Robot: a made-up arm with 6 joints. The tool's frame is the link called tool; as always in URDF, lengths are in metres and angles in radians. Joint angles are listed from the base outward.
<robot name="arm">
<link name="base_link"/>
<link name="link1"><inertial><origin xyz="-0.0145 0.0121 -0.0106"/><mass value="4.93"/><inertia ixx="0.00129" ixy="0" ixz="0" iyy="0.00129" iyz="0" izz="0.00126"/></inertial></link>
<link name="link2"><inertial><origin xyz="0.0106 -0.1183 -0.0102"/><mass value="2.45"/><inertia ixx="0.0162" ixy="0.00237" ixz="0" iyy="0.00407" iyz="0" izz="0.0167"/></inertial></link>
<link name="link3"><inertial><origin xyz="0.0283 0.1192 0.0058"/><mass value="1.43"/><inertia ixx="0.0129" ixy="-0.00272" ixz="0" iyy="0.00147" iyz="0" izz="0.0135"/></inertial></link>
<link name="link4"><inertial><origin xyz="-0.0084 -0.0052 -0.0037"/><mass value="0.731"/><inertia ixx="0.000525" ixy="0" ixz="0" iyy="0.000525" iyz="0" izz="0.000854"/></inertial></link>
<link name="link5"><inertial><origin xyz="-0.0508 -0.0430 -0.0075"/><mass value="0.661"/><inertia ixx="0.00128" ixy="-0.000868" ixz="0" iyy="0.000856" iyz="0" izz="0.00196"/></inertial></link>
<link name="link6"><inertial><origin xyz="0.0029 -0.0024 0.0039"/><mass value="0.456"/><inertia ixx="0.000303" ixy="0" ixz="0" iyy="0.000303" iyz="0" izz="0.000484"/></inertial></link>
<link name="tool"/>
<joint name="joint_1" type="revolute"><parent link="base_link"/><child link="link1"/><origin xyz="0 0 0.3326"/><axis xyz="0 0 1"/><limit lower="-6.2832" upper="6.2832"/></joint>
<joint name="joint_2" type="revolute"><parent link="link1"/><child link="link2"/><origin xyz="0 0 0" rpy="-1.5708 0 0"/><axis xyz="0 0 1"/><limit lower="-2.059" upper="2.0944"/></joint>
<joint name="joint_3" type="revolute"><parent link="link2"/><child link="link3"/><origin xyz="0.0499 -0.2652 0"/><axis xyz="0 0 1"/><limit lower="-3.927" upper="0.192"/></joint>
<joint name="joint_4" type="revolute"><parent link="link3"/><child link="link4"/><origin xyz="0.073 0.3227 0" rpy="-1.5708 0 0"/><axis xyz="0 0 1"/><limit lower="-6.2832" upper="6.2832"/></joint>
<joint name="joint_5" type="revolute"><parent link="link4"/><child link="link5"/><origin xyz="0 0 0" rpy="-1.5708 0 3.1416"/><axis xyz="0 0 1"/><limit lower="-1.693" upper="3.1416"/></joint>
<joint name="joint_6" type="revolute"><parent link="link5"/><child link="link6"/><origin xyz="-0.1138 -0.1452 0" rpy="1.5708 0 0"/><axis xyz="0 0 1"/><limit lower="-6.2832" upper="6.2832"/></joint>
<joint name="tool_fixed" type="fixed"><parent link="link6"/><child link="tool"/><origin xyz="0 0 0" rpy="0 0 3.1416"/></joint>
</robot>
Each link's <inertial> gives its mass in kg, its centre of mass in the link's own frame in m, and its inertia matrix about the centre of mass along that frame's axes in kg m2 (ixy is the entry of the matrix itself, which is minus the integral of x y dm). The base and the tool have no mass. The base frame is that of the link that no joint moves.
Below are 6 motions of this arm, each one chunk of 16 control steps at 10 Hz.
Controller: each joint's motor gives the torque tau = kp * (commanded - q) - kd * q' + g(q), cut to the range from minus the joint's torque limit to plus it. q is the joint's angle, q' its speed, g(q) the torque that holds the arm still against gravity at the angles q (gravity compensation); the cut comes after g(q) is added. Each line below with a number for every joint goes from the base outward.
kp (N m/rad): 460 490 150 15 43 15
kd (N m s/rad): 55 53 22 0.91 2.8 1.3
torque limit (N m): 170 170 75 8.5 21 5.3
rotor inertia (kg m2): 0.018 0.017 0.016 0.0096 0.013 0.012
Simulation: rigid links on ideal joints. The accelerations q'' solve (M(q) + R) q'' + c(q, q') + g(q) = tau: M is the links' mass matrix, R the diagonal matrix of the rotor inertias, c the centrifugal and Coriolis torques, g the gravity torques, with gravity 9.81 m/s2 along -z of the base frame. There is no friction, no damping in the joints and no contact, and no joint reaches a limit. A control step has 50 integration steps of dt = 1/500 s. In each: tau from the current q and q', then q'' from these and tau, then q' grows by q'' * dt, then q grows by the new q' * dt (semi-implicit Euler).
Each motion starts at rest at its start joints. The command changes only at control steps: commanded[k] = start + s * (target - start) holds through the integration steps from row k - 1 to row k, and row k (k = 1, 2, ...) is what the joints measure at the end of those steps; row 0 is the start. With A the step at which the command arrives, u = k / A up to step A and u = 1 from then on. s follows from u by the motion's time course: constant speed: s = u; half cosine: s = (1 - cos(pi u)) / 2; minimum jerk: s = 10 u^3 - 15 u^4 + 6 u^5; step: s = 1 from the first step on.
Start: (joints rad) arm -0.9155 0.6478 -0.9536 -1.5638 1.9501 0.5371
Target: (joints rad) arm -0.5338 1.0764 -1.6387 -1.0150 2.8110 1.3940
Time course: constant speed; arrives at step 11
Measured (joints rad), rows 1 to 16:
1: -0.8960 0.6715 -0.9841 -1.5200 2.0132 0.5910
2: -0.8676 0.7045 -1.0305 -1.4707 2.0886 0.6624
3: -0.8354 0.7411 -1.0851 -1.4222 2.1662 0.7385
4: -0.8017 0.7791 -1.1436 -1.3730 2.2444 0.8159
5: -0.7674 0.8177 -1.2041 -1.3232 2.3226 0.8936
6: -0.7328 0.8565 -1.2654 -1.2731 2.4010 0.9715
7: -0.6981 0.8954 -1.3272 -1.2229 2.4793 1.0494
8: -0.6634 0.9344 -1.3892 -1.1727 2.5577 1.1273
9: -0.6286 0.9734 -1.4514 -1.1224 2.6361 1.2052
10: -0.5939 1.0123 -1.5136 -1.0721 2.7145 1.2831
11: -0.5591 1.0513 -1.5758 -1.0219 2.7929 1.3610
12: -0.5437 1.0668 -1.6068 -1.0126 2.8081 1.3849
13: -0.5377 1.0726 -1.6228 -1.0149 2.8105 1.3915
14: -0.5353 1.0748 -1.6309 -1.0154 2.8109 1.3933
15: -0.5344 1.0757 -1.6348 -1.0152 2.8110 1.3938
16: -0.5340 1.0761 -1.6368 -1.0151 2.8110 1.3939

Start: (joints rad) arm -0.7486 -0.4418 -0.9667 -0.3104 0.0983 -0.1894
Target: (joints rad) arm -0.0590 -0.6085 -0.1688 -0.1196 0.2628 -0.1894
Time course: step
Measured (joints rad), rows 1 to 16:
1: -0.3599 -0.5447 -0.5925 -0.1413 0.2240 -0.1896
2: -0.1860 -0.5787 -0.3654 -0.1453 0.2735 -0.1890
3: -0.1130 -0.5953 -0.2602 -0.1307 0.2725 -0.1890
4: -0.0820 -0.6028 -0.2114 -0.1240 0.2680 -0.1892
5: -0.0688 -0.6060 -0.1887 -0.1214 0.2654 -0.1893
6: -0.0632 -0.6074 -0.1781 -0.1203 0.2640 -0.1893
7: -0.0608 -0.6080 -0.1731 -0.1199 0.2634 -0.1894
8: -0.0598 -0.6083 -0.1708 -0.1197 0.2631 -0.1894
9: -0.0593 -0.6084 -0.1697 -0.1197 0.2629 -0.1894
10: -0.0591 -0.6085 -0.1692 -0.1196 0.2629 -0.1894
11: -0.0591 -0.6085 -0.1690 -0.1196 0.2628 -0.1894
12: -0.0590 -0.6085 -0.1689 -0.1196 0.2628 -0.1894
13: -0.0590 -0.6085 -0.1688 -0.1196 0.2628 -0.1894
14: -0.0590 -0.6085 -0.1688 -0.1196 0.2628 -0.1894
15: -0.0590 -0.6085 -0.1688 -0.1196 0.2628 -0.1894
16: -0.0590 -0.6085 -0.1688 -0.1196 0.2628 -0.1894

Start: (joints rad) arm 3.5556 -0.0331 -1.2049 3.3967 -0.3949 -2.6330
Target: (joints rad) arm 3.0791 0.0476 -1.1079 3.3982 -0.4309 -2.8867
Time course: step
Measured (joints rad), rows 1 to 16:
1: 3.2878 0.0157 -1.1636 3.4283 -0.4148 -2.8076
2: 3.1650 0.0374 -1.1326 3.3575 -0.4250 -2.8658
3: 3.1148 0.0443 -1.1189 3.3803 -0.4296 -2.8811
4: 3.0940 0.0465 -1.1130 3.3931 -0.4306 -2.8851
5: 3.0853 0.0473 -1.1103 3.3961 -0.4308 -2.8863
6: 3.0817 0.0475 -1.1090 3.3972 -0.4309 -2.8866
7: 3.0802 0.0476 -1.1084 3.3978 -0.4309 -2.8867
8: 3.0796 0.0476 -1.1081 3.3980 -0.4309 -2.8867
9: 3.0793 0.0476 -1.1080 3.3981 -0.4309 -2.8867
10: 3.0792 0.0476 -1.1080 3.3982 -0.4309 -2.8867
11: 3.0791 0.0476 -1.1079 3.3982 -0.4309 -2.8867
12: 3.0791 0.0476 -1.1079 3.3982 -0.4309 -2.8867
13: 3.0791 0.0476 -1.1079 3.3982 -0.4309 -2.8867
14: 3.0791 0.0476 -1.1079 3.3982 -0.4309 -2.8867
15: 3.0791 0.0476 -1.1079 3.3982 -0.4309 -2.8867
16: 3.0791 0.0476 -1.1079 3.3982 -0.4309 -2.8867

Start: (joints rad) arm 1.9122 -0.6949 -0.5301 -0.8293 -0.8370 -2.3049
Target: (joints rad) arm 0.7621 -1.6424 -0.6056 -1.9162 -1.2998 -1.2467
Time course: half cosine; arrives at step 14
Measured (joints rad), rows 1 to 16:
1: 1.9040 -0.7021 -0.5304 -0.8412 -0.8417 -2.2957
2: 1.8762 -0.7262 -0.5319 -0.8774 -0.8567 -2.2657
3: 1.8253 -0.7700 -0.5351 -0.9374 -0.8825 -2.2125
4: 1.7515 -0.8330 -0.5400 -1.0183 -0.9177 -2.1379
5: 1.6576 -0.9124 -0.5464 -1.1171 -0.9604 -2.0452
6: 1.5481 -1.0045 -0.5539 -1.2296 -1.0086 -1.9390
7: 1.4281 -1.1048 -0.5620 -1.3502 -1.0596 -1.8246
8: 1.3036 -1.2083 -0.5703 -1.4726 -1.1110 -1.7079
9: 1.1807 -1.3098 -0.5784 -1.5903 -1.1602 -1.5945
10: 1.0657 -1.4041 -0.5859 -1.6967 -1.2046 -1.4902
11: 0.9643 -1.4867 -0.5925 -1.7864 -1.2423 -1.4002
12: 0.8816 -1.5533 -0.5978 -1.8547 -1.2714 -1.3291
13: 0.8217 -1.6006 -0.6017 -1.8985 -1.2904 -1.2803
14: 0.7877 -1.6263 -0.6040 -1.9157 -1.2984 -1.2564
15: 0.7731 -1.6363 -0.6050 -1.9169 -1.2996 -1.2494
16: 0.7668 -1.6401 -0.6054 -1.9162 -1.2998 -1.2474

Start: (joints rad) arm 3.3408 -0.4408 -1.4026 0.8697 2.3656 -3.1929
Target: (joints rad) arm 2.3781 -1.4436 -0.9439 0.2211 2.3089 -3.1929
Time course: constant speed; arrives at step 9
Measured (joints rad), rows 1 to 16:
1: 3.2798 -0.5078 -1.3764 0.8075 2.3602 -3.1929
2: 3.1925 -0.6029 -1.3394 0.7312 2.3549 -3.1928
3: 3.0941 -0.7084 -1.2962 0.6580 2.3491 -3.1928
4: 2.9909 -0.8176 -1.2492 0.5854 2.3430 -3.1928
5: 2.8856 -0.9282 -1.2003 0.5130 2.3369 -3.1928
6: 2.7794 -1.0393 -1.1503 0.4409 2.3308 -3.1927
7: 2.6728 -1.1505 -1.0998 0.3691 2.3246 -3.1927
8: 2.5659 -1.2619 -1.0490 0.2974 2.3185 -3.1927
9: 2.4590 -1.3733 -0.9981 0.2258 2.3123 -3.1927
10: 2.4128 -1.4171 -0.9724 0.2152 2.3112 -3.1927
11: 2.3930 -1.4335 -0.9585 0.2205 2.3100 -3.1928
12: 2.3845 -1.4397 -0.9512 0.2211 2.3094 -3.1929
13: 2.3808 -1.4421 -0.9475 0.2209 2.3091 -3.1929
14: 2.3793 -1.4430 -0.9457 0.2210 2.3090 -3.1929
15: 2.3786 -1.4434 -0.9448 0.2211 2.3089 -3.1929
16: 2.3783 -1.4435 -0.9443 0.2211 2.3089 -3.1929

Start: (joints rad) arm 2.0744 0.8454 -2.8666 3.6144 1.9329 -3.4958
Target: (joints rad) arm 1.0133 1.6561 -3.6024 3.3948 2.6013 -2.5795
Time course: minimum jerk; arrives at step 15
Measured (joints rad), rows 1 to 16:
1: 2.0728 0.8467 -2.8676 3.6136 1.9344 -3.4941
2: 2.0623 0.8552 -2.8745 3.6090 1.9437 -3.4830
3: 2.0345 0.8775 -2.8922 3.6006 1.9665 -3.4549
4: 1.9837 0.9179 -2.9243 3.5883 2.0054 -3.4055
5: 1.9085 0.9776 -2.9720 3.5721 2.0602 -3.3341
6: 1.8107 1.0545 -3.0345 3.5524 2.1286 -3.2436
7: 1.6954 1.1444 -3.1091 3.5303 2.2065 -3.1392
8: 1.5699 1.2415 -3.1915 3.5069 2.2889 -3.0279
9: 1.4427 1.3389 -3.2766 3.4835 2.3700 -2.9173
10: 1.3225 1.4301 -3.3589 3.4613 2.4442 -2.8150
11: 1.2175 1.5090 -3.4328 3.4415 2.5064 -2.7279
12: 1.1338 1.5711 -3.4940 3.4252 2.5532 -2.6607
13: 1.0747 1.6143 -3.5395 3.4132 2.5830 -2.6158
14: 1.0398 1.6390 -3.5690 3.4055 2.5974 -2.5918
15: 1.0237 1.6497 -3.5852 3.4008 2.6012 -2.5830
16: 1.0174 1.6536 -3.5937 3.3973 2.6015 -2.5805

